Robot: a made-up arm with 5 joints.
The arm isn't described. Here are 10 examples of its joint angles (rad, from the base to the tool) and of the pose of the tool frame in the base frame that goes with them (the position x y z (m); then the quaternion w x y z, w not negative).
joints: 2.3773 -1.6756 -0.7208 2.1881 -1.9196
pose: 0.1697 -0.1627 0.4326 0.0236 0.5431 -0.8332 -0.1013
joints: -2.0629 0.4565 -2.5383 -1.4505 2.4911
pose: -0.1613 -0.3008 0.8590 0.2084 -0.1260 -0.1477 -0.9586
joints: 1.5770 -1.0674 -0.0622 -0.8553 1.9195
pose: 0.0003 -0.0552 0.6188 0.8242 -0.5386 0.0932 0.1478
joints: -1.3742 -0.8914 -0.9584 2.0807 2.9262
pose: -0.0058 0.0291 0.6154 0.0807 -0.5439 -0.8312 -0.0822
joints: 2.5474 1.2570 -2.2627 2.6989 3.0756
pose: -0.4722 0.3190 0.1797 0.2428 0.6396 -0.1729 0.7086
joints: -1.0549 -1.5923 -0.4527 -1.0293 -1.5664
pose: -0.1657 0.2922 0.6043 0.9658 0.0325 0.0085 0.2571
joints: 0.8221 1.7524 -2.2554 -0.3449 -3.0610
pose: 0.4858 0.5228 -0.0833 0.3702 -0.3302 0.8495 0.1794
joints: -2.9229 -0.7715 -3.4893 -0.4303 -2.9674
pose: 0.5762 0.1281 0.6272 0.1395 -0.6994 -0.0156 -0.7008
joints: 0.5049 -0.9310 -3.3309 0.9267 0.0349
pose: -0.5617 -0.3104 0.7428 0.2654 0.0940 0.0225 -0.9593
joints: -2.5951 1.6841 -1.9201 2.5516 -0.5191
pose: -0.3542 -0.2154 -0.0718 0.9158 -0.2039 0.3457 0.0125
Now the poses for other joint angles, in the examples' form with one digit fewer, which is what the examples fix.
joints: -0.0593 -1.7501 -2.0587 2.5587 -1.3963
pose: -0.522 0.031 0.467 0.389 0.636 0.503 0.437
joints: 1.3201 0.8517 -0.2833 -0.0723 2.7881
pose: 0.082 0.321 0.147 0.217 0.720 -0.649 0.114
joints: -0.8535 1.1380 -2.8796 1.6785 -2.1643
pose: 0.493 -0.566 0.377 0.031 0.792 0.609 0.002
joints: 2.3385 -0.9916 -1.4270 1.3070 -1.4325
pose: 0.060 -0.063 0.823 0.231 0.263 -0.808 -0.474
